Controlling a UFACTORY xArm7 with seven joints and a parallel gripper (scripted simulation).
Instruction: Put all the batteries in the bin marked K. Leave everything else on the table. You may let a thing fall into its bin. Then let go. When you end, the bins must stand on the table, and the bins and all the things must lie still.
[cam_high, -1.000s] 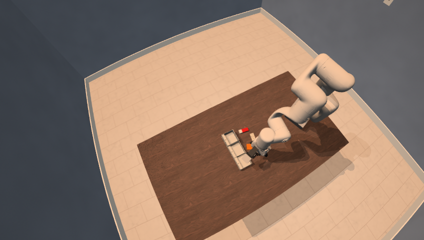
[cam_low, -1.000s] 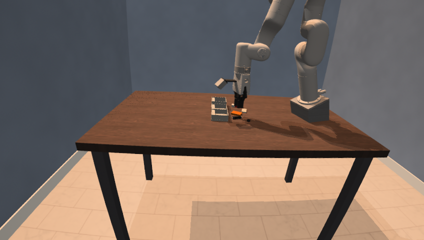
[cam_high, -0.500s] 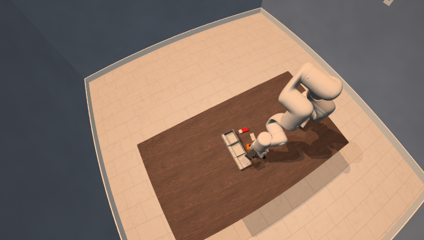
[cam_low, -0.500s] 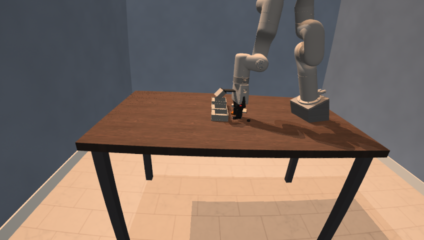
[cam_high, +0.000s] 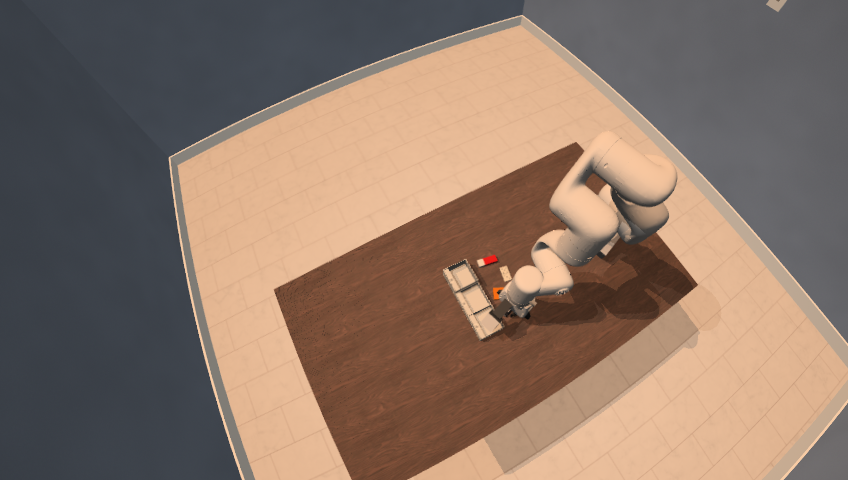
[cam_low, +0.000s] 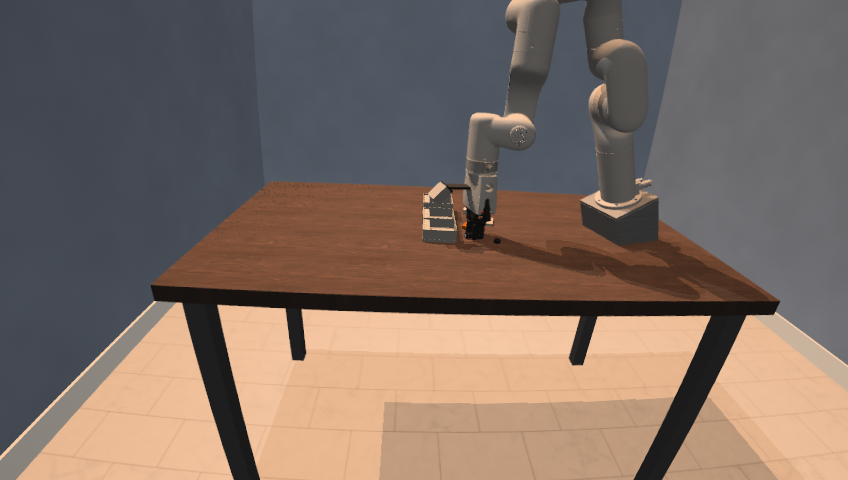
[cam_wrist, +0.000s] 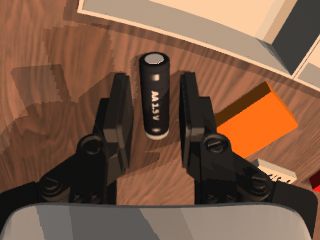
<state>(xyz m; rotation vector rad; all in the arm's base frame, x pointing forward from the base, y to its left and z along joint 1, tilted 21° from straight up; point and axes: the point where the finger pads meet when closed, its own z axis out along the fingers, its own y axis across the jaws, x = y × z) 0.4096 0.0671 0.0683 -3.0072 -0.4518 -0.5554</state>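
My hand is 2 cm above the black cylindrical battery. Also, from my hand: black button cell: 6 cm behind, 2 cm to the left, 2 cm below; orange block: 6 cm to the right, 2 cm below; bin marked K: 9 cm ahead, 9 cm to the right.
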